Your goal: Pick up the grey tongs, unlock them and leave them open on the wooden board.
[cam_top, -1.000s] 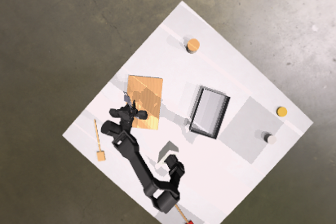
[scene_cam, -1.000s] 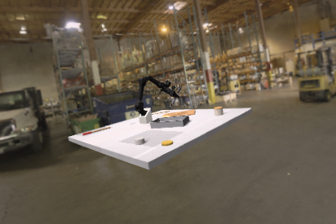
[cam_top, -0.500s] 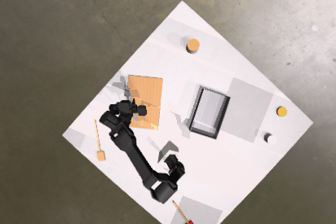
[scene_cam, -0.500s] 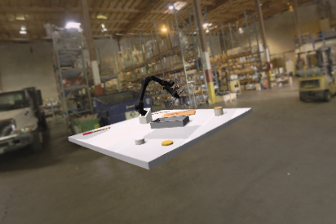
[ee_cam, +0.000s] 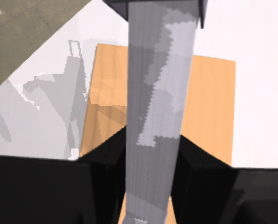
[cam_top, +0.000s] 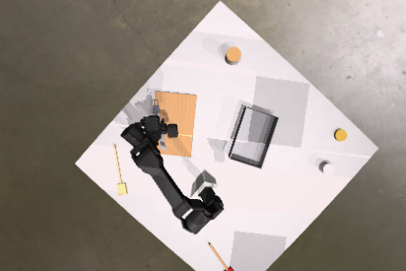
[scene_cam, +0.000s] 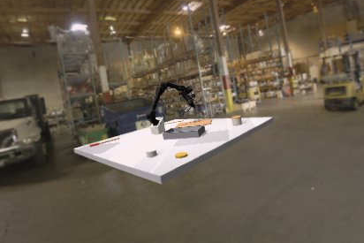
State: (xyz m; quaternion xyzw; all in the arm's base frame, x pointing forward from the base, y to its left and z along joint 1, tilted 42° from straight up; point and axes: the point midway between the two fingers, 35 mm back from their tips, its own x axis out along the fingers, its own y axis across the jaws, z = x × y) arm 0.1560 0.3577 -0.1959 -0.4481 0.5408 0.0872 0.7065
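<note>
Now: gripper tip 160 mm above the wooden board, 50 mm to the left of it and 20 mm past it. From my gripper tip the other things lie so: red-handled tool: 820 mm to the right, 490 mm behind, 160 mm below; roasting tin: 450 mm to the right, 210 mm ahead, 140 mm below.
</note>
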